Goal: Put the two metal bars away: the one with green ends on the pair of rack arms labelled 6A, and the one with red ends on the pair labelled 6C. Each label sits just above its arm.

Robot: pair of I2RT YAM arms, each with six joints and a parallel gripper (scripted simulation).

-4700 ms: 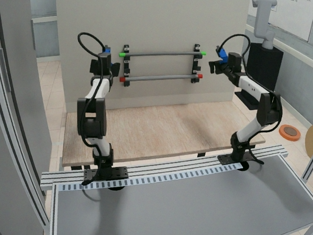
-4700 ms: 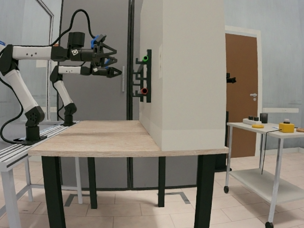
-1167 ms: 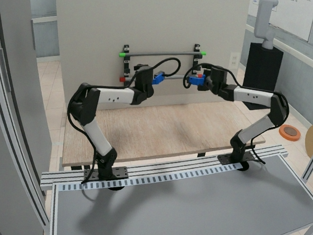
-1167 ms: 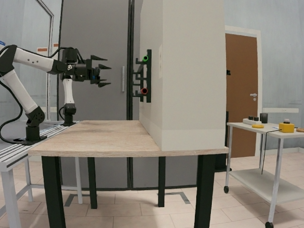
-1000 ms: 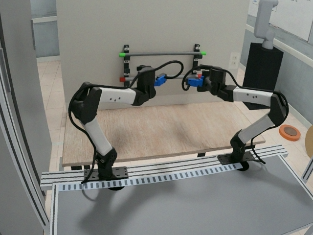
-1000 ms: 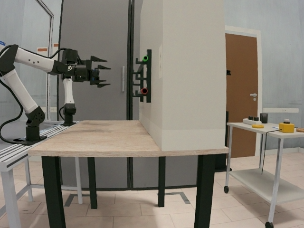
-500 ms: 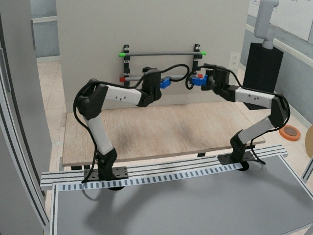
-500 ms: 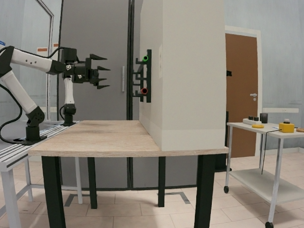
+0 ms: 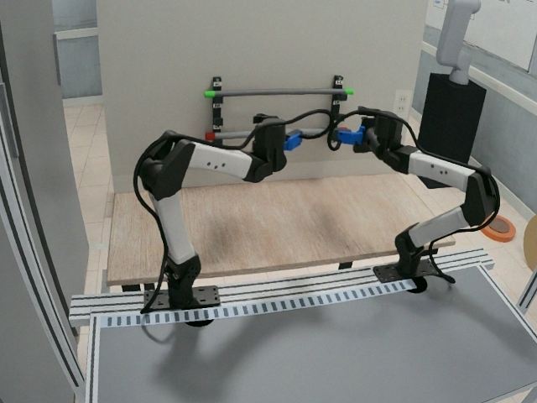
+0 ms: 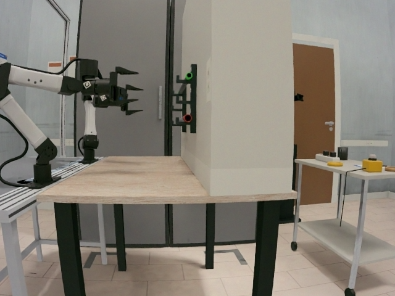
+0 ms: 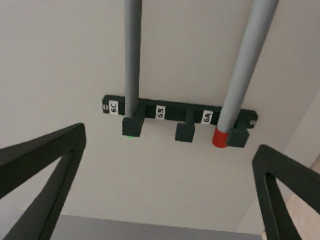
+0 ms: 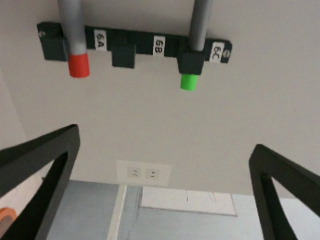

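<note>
Now: right hand 18 cm short of the red-ended bar, 20 cm to the right of it and 12 cm above it. The rest, counted from my right hand: beige wall panel 33 cm ahead, 23 cm to the left, 13 cm above; then wall socket 22 cm ahead, 28 cm to the right, 2 cm below; then green-ended bar 18 cm ahead, 20 cm to the left, 3 cm above.
</note>
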